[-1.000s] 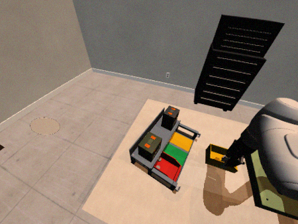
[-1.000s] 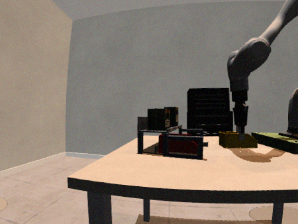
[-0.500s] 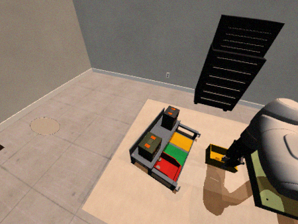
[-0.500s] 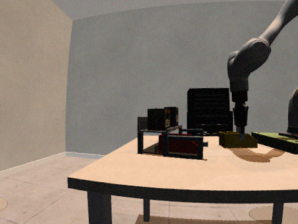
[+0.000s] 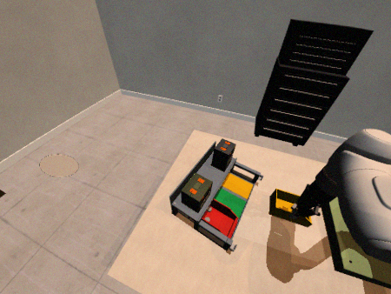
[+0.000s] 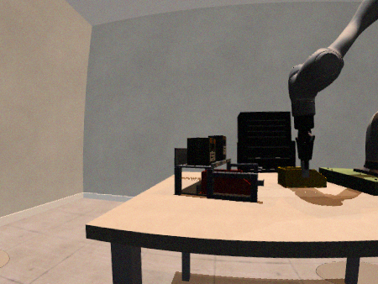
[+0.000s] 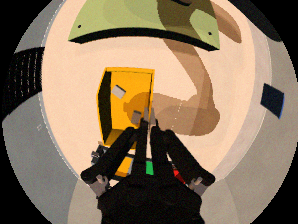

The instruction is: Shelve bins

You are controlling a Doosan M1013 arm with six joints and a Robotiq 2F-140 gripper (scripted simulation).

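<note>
Right now the yellow bin is 50 mm to the right of my hand and 40 mm below it. The rest, counted from my hand: dark box: 370 mm ahead, 90 mm to the right, 90 mm above; red bin: 300 mm ahead, 150 mm to the left, 30 mm below.
</note>
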